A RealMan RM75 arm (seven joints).
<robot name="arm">
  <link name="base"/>
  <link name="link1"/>
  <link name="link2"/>
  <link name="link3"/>
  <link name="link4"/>
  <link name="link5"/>
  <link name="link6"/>
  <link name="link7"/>
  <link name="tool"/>
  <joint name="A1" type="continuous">
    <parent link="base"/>
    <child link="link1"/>
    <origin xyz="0 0 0.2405"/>
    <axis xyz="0 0 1"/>
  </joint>
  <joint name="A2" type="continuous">
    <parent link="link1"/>
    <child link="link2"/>
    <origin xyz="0 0 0" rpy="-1.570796 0 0"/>
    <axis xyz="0 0 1"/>
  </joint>
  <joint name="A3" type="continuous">
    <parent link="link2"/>
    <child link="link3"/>
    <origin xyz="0 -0.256 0" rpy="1.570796 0 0"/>
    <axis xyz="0 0 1"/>
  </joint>
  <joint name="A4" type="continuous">
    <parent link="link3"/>
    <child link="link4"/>
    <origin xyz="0 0 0" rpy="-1.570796 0 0"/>
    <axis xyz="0 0 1"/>
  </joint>
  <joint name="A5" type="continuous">
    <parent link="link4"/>
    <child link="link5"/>
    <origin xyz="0 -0.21 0" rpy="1.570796 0 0"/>
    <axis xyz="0 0 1"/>
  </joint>
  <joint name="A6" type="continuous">
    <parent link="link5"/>
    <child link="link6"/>
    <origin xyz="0 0 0" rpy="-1.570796 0 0"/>
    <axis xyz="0 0 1"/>
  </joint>
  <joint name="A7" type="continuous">
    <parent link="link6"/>
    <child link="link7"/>
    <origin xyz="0 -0.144 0" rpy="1.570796 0 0"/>
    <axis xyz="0 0 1"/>
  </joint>
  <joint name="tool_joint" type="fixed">
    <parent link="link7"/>
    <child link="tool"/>
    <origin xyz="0 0 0"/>
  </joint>
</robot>
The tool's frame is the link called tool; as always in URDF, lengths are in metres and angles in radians. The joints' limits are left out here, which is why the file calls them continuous.
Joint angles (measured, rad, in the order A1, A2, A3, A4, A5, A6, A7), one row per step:
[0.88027 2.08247 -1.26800 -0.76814 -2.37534 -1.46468 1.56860]
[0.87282 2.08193 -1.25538 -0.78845 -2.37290 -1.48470 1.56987]
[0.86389 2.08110 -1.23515 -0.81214 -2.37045 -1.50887 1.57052]
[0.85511 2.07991 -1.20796 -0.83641 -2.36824 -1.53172 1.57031]
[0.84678 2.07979 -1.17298 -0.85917 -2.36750 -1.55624 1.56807]
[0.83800 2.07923 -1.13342 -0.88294 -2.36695 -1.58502 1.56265]
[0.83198 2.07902 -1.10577 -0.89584 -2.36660 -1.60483 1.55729]
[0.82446 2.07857 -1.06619 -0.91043 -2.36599 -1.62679 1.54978]
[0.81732 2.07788 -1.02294 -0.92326 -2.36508 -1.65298 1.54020]
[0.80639 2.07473 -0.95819 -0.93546 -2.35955 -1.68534 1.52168]
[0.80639 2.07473 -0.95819 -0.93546 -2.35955 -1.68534 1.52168]
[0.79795 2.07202 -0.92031 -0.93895 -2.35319 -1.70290 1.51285]
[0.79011 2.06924 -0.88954 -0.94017 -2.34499 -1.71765 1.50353]
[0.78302 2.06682 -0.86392 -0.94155 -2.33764 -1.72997 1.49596]
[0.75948 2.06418 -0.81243 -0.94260 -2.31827 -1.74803 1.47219]
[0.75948 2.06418 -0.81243 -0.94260 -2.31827 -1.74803 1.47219]
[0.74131 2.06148 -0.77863 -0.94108 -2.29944 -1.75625 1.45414]
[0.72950 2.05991 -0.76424 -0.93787 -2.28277 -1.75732 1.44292]
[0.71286 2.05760 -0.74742 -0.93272 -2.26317 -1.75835 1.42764]
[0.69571 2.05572 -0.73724 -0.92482 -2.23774 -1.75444 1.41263]
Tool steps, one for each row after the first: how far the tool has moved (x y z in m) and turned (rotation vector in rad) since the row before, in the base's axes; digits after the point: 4 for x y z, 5 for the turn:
[-0.0014 -0.0007 0.0036 -0.00098 0.01204 -0.00295]
[-0.0014 -0.0005 0.0050 0.00139 0.01679 -0.00539]
[-0.0014 0.0004 0.0061 0.00745 0.02066 -0.00666]
[-0.0011 0.0004 0.0066 0.00884 0.02426 -0.00906]
[-0.0006 0.0002 0.0077 0.00839 0.02611 -0.00808]
[0.0003 -0.0003 0.0049 0.00399 0.01791 -0.00659]
[0.0009 0.0002 0.0067 0.01031 0.02547 -0.01040]
[0.0014 -0.0004 0.0071 0.00776 0.02771 -0.01102]
[0.0034 -0.0003 0.0106 0.01646 0.04431 -0.01583]
[0.0000 0.0000 0.0000 0.00000 0.00000 0.00000]
[0.0031 -0.0007 0.0060 0.01016 0.02869 -0.01471]
[0.0028 -0.0009 0.0049 0.00787 0.02614 -0.01088]
[0.0025 -0.0009 0.0042 0.00739 0.02213 -0.00900]
[0.0078 -0.0031 0.0076 0.02169 0.04950 -0.01833]
[0.0000 0.0000 0.0000 0.00000 0.00000 0.00000]
[0.0058 -0.0021 0.0052 0.02003 0.03696 -0.01200]
[0.0032 -0.0013 0.0023 0.01228 0.02347 -0.00544]
[0.0049 -0.0021 0.0027 0.01522 0.02701 -0.00778]
[0.0044 -0.0020 0.0016 0.01581 0.02847 -0.00670]

